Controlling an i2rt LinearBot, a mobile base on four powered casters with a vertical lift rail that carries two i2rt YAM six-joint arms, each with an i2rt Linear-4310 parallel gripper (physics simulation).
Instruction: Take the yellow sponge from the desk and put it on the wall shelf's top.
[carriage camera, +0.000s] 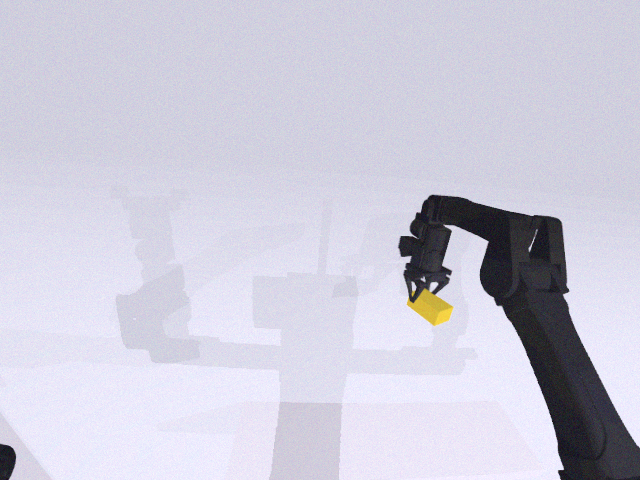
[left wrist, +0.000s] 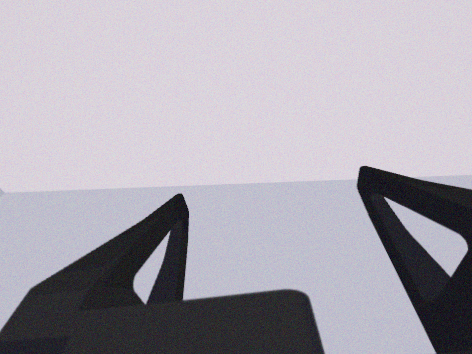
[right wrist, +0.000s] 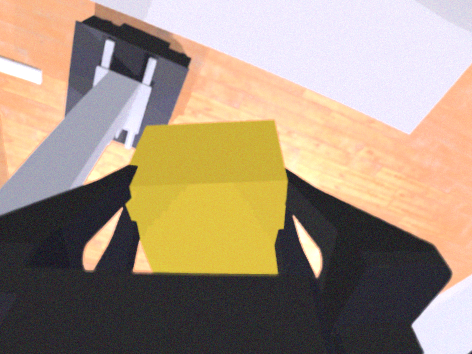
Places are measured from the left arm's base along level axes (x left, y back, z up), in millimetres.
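Pixels of known places: left gripper, fingertip midpoint: (left wrist: 269, 189); right gripper, fingertip midpoint: (carriage camera: 419, 300) (right wrist: 210, 173).
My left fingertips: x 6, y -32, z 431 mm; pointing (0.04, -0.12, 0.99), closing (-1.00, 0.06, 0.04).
Note:
Behind a point stands the place of what it marks.
The yellow sponge (carriage camera: 430, 306) @(x -623, y -410, z 73 mm) (right wrist: 210, 200) @(x -622, y -476, z 73 mm) is a block held between the fingers of my right gripper (carriage camera: 424, 297) @(x -623, y -467, z 48 mm) (right wrist: 210, 173) @(x -623, y -467, z 48 mm), tilted in the carriage view. The right gripper points down and is shut on it, high above the floor. My left gripper (left wrist: 269, 189) @(x 6, y -32, z 431 mm) is open, with nothing between its fingertips. The wall shelf and the desk cannot be made out in these views.
In the right wrist view, the dark mobile base (right wrist: 172, 75) @(x -525, y 55, z -1159 mm) and grey lift rail (right wrist: 55, 135) stand on the wooden floor (right wrist: 350, 165) @(x -1787, y 266, z -1459 mm). A white bar (right wrist: 22, 70) lies at the left. A pale wall (carriage camera: 310, 103) @(x -294, y -566, z 504 mm) with the robot's shadows fills the carriage view.

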